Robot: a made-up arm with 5 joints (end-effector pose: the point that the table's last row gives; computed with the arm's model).
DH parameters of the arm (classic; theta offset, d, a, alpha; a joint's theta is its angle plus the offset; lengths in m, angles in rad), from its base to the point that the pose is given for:
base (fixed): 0 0.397 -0.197 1.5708
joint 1: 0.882 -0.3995 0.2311 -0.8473
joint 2: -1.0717 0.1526 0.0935 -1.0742
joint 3: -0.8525 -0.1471 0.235 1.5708
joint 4: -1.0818 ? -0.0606 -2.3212
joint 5: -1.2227 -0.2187 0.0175 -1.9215
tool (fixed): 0.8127 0.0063 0 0
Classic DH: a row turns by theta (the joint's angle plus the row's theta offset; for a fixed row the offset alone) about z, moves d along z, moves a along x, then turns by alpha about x.
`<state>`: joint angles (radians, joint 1 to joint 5).
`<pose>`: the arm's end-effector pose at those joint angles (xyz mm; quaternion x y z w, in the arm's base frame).
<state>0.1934 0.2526 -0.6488 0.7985 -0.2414</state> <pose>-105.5 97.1 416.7 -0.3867 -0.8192 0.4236 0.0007</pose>
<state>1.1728 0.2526 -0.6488 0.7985 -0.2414</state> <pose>-162.3 97.1 484.0 0.5405 0.7232 -0.1919 0.3847</pose>
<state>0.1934 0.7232 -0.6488 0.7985 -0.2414</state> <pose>-10.0 61.5 527.3 0.3735 0.7637 -0.4782 0.2204</pose>
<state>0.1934 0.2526 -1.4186 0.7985 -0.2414</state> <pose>-152.0 189.1 385.2 -0.6639 -0.6821 0.2625 0.1582</pose>
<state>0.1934 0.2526 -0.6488 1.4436 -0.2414</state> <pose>-143.2 10.0 382.5 -0.3991 -0.6250 0.6659 0.0817</pose>
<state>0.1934 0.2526 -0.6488 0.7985 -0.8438</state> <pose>-102.6 106.9 420.7 -0.5338 -0.6570 0.4962 0.1926</pose>
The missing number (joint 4, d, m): -0.1432
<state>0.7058 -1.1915 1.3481 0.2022 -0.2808</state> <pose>-203.5 352.2 386.5 -0.3911 0.8852 0.1585 0.1958</pose>
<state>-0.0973 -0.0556 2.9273 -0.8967 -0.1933</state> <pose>-4.8 346.0 588.0 0.9240 -0.0896 -0.0382 0.3697</pose>
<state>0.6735 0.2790 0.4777 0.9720 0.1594</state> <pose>-0.9 58.2 587.9 -0.1155 0.6839 -0.5485 0.4669</pose>
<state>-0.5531 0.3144 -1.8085 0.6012 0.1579</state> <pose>-136.6 232.2 353.3 -0.6389 -0.6476 0.3619 0.2034</pose>
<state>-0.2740 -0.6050 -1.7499 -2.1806 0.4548</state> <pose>-230.8 346.1 768.1 0.5807 0.2570 0.2444 0.7328</pose>
